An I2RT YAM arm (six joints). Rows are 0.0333 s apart.
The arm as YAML. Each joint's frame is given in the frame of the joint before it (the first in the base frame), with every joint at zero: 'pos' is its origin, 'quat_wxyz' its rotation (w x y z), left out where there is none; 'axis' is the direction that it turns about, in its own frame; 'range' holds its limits. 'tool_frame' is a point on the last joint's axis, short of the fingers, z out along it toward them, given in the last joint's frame.
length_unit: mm
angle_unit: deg
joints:
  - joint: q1
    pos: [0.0, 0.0, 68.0]
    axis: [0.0, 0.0, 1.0]
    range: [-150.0, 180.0]
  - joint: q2
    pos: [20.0, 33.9, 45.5]
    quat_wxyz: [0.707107, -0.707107, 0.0, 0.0]
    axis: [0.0, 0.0, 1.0]
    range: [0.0, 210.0]
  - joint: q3
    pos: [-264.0, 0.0, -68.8]
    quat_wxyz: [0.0, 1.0, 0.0, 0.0]
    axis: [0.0, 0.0, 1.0]
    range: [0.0, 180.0]
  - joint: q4
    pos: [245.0, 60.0, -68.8]
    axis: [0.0, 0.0, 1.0]
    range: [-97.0, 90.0]
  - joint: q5
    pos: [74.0, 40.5, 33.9]
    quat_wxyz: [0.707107, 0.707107, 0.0, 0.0]
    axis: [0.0, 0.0, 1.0]
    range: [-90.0, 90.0]
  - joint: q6
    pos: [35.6, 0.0, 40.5]
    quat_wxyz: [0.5, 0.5, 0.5, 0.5]
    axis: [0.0, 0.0, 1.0]
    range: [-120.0, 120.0]
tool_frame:
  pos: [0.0, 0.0, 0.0]
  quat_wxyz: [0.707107, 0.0, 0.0, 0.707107]
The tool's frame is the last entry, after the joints.
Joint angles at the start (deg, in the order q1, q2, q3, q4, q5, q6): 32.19 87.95 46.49 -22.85 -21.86 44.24
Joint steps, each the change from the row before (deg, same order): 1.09 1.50 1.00 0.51 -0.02 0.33; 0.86 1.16 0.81 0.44 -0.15 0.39; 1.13 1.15 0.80 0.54 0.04 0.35; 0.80 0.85 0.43 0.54 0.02 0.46; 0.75 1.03 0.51 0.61 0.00 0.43; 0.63 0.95 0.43 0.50 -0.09 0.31; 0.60 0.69 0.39 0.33 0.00 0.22; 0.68 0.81 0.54 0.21 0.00 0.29; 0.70 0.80 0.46 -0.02 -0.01 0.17; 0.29 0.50 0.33 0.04 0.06 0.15; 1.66 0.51 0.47 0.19 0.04 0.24; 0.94 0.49 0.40 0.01 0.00 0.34
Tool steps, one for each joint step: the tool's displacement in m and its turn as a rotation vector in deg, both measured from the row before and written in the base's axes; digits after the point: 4 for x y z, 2 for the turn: 0.0018 0.0076 -0.0018 0.07 0.18 0.82; 0.0013 0.0062 -0.0013 0.21 0.21 0.60; 0.0005 0.0074 -0.0013 0.12 0.01 0.82; 0.0000 0.0051 -0.0017 0.11 0.14 0.41; 0.0005 0.0053 -0.0022 0.10 0.16 0.39; 0.0004 0.0045 -0.0023 0.08 0.23 0.41; -0.0001 0.0040 -0.0014 0.04 0.10 0.42; -0.0001 0.0047 -0.0014 -0.01 0.21 0.44; -0.0008 0.0043 -0.0020 -0.21 0.38 0.56; 0.0003 0.0022 -0.0010 -0.11 0.15 0.14; -0.0043 0.0083 -0.0003 0.09 -0.01 1.44; -0.0022 0.0050 -0.0007 -0.04 0.25 0.66
